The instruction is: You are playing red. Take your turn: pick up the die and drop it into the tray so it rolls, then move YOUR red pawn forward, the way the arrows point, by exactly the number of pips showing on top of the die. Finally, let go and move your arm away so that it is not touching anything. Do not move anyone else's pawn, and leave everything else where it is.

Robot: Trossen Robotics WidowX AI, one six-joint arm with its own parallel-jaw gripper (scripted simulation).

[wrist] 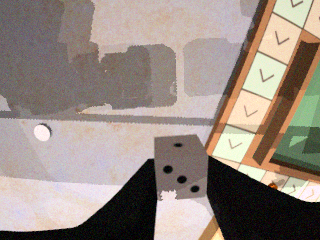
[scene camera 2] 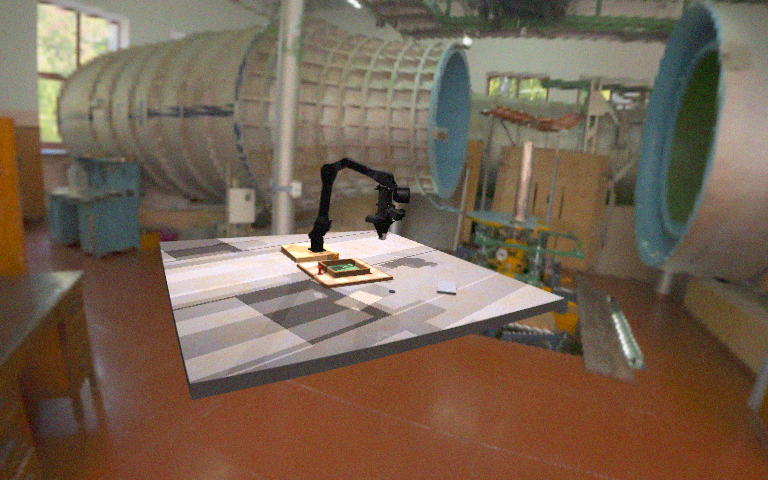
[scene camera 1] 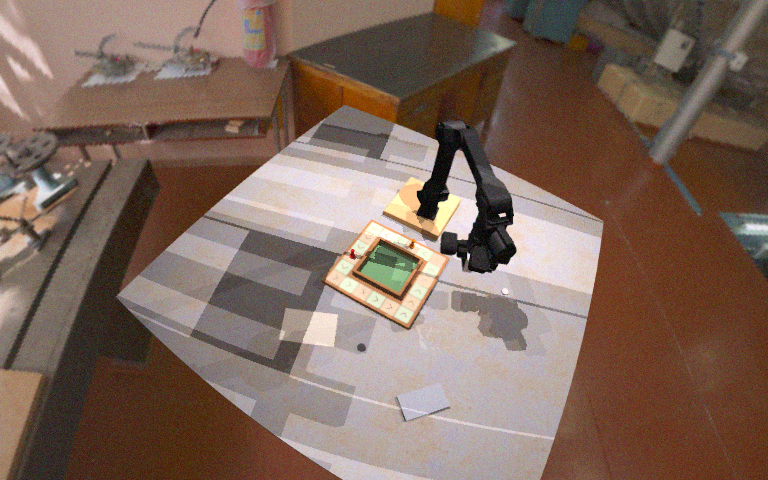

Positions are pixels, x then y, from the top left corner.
my gripper: wrist 177,163; scene camera 2; scene camera 1
same spot on my gripper: (scene camera 2: 382,227) = (scene camera 1: 463,259)
